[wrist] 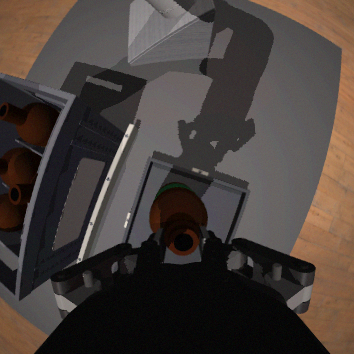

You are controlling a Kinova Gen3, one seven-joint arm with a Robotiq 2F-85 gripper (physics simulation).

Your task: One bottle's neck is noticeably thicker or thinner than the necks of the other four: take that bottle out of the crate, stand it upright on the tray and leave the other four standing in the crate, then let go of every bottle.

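Places are measured from the arm's base along level axes (x ahead, y left, z up), in metres.
Pixels of known places: gripper, between the fingertips: (181, 236).
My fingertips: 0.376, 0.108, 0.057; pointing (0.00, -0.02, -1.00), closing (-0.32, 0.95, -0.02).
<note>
For each thing: its middle in the pictures, then the offset to it from my fingertips, as dx, dy, dz. "pt": a spot on its surface instead. Level surfaces: height alone.
- brown bottle, middle of its body: (177, 215) -0.008, -0.009, -0.052
- grey tray, a spot on its surface: (221, 202) pt -0.032, +0.066, -0.146
- crate, middle of its body: (37, 179) +0.014, -0.253, -0.063
- long pale strip, a spot on its surface: (107, 180) pt -0.015, -0.147, -0.121
- dark grey table top, height of its surface: dz -0.151
My gripper (181, 236) is shut on the neck of a brown bottle (177, 210), whose open mouth faces the camera. The bottle looks about upright, over the left part of the grey tray (221, 202). Its base is mostly hidden, with a bit of green at its far edge; I cannot tell whether it touches the tray. The crate (50, 145) is at the left, partly cut off by the view. Brown bottles stand in it, one at the back (39, 125), one in the middle (22, 162), and others nearer, partly hidden behind each other.
A long pale strip (107, 180) runs along the crate's near side, between crate and tray. A light grey block (170, 42) with part of the arm stands at the top on the dark grey table top (295, 130). The arm's shadow falls across the table. Wooden floor surrounds it.
</note>
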